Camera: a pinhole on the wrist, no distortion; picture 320 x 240 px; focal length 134.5 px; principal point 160.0 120.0 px. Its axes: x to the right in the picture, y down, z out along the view. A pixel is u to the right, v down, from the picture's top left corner.
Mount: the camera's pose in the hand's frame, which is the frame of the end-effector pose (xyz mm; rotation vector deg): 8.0 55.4 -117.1 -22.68 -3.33 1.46
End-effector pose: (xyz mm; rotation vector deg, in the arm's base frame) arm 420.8 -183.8 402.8 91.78 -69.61 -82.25
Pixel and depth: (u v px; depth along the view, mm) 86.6 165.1 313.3
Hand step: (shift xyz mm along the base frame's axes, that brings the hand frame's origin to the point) -168.5 89.7 288.4
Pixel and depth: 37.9 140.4 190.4
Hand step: -62.3 115.9 193.8
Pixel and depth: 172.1 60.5 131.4
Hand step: -37.7 -27.3 38.7
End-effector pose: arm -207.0 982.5 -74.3 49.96 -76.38 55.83
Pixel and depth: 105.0 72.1 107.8
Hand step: -53.3 23.9 -44.4
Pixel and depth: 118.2 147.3 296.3
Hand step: -251.9 -44.5 -102.8
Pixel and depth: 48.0 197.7 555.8
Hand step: -595.8 -61.8 -495.6
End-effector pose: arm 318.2 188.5 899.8 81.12 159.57 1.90
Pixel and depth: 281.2 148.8 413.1
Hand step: 48.1 470.1 -242.1
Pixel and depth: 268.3 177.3 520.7
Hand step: 160.8 599.6 -287.9
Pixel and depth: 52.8 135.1 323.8
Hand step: 327.8 -96.2 -146.7
